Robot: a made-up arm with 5 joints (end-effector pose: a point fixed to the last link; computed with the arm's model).
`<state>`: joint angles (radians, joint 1 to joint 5).
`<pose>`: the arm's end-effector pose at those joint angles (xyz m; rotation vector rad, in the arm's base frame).
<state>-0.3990 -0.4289 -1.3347 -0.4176 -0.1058</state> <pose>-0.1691 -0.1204 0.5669 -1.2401 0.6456 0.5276</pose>
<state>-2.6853 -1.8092 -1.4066 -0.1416 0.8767</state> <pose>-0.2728 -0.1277 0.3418 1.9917 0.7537 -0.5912</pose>
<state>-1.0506 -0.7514 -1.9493 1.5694 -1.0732</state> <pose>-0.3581 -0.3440 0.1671 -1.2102 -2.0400 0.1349</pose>
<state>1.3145 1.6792 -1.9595 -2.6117 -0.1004</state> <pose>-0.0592 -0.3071 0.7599 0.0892 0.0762 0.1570</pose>
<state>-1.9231 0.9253 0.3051 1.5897 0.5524</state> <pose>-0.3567 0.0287 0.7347 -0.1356 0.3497 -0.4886</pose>
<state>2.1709 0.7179 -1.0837 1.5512 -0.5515</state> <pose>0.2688 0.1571 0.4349 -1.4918 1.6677 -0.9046</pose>
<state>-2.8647 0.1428 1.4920 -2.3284 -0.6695</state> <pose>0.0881 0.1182 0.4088 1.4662 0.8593 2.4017</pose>
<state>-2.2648 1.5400 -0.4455 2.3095 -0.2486</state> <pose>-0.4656 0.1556 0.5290 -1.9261 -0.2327 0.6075</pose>
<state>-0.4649 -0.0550 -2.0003 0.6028 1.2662</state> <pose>-0.2695 -0.3255 0.6335 -0.4927 0.0164 0.5670</pose>
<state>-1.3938 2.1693 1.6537 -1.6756 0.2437</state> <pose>-0.2711 -0.2866 0.3409 -0.9484 -2.6143 1.0643</pose>
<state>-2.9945 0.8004 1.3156 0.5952 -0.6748</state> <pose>-0.1310 -0.0195 0.7407 0.7146 0.8431 -1.3705</pose>
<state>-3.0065 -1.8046 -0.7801 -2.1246 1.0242</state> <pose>0.0211 0.0973 0.0978 -1.3099 -2.3210 -0.8230</pose>
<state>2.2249 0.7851 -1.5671 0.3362 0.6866</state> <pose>0.2097 -0.1833 0.5205 0.3234 -1.7463 2.2761</pose>
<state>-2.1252 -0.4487 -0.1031 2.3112 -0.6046</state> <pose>-0.4615 0.1556 0.3787 -0.4097 -0.9796 -0.9466</pose>
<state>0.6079 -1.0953 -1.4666 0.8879 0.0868</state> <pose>0.1150 -0.3991 0.5629 -0.1087 -0.0723 2.1000</pose>
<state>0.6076 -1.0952 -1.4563 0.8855 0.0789</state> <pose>0.1152 -0.3982 0.5636 -0.1109 -0.0685 2.1018</pose>
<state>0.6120 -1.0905 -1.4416 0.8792 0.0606</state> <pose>0.1153 -0.3970 0.5646 -0.1183 -0.0754 2.1081</pose>
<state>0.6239 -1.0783 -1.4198 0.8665 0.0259</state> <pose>0.1155 -0.3954 0.5662 -0.1339 -0.0991 2.1217</pose>
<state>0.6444 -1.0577 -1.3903 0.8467 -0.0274</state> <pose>0.1157 -0.3933 0.5683 -0.1582 -0.1432 2.1437</pose>
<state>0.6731 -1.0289 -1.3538 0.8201 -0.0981</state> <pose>0.1161 -0.3910 0.5704 -0.1900 -0.2081 2.1737</pose>
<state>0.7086 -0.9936 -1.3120 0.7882 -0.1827</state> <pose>0.1169 -0.3886 0.5721 -0.2259 -0.2918 2.2104</pose>
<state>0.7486 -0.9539 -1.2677 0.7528 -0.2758</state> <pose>0.1185 -0.3862 0.5728 -0.2626 -0.3904 2.2510</pose>
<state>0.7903 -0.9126 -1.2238 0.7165 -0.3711</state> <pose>0.1210 -0.3841 0.5723 -0.2961 -0.4977 2.2923</pose>
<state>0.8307 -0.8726 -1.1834 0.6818 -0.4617</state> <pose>0.1244 -0.3822 0.5708 -0.3240 -0.6060 2.3307</pose>
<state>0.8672 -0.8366 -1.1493 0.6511 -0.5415</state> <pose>0.1284 -0.3805 0.5686 -0.3449 -0.7070 2.3635</pose>
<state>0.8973 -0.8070 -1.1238 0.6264 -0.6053</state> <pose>0.1323 -0.3791 0.5661 -0.3586 -0.7931 2.3885</pose>
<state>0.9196 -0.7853 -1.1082 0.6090 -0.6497</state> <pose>0.1355 -0.3781 0.5638 -0.3664 -0.8583 2.4047</pose>
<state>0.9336 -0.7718 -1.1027 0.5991 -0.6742</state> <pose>0.1376 -0.3778 0.5619 -0.3696 -0.9007 2.4124</pose>
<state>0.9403 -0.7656 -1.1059 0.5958 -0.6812</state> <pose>0.1385 -0.3781 0.5605 -0.3698 -0.9222 2.4130</pose>
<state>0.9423 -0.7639 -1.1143 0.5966 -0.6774</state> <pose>0.1386 -0.3789 0.5595 -0.3683 -0.9304 2.4094</pose>
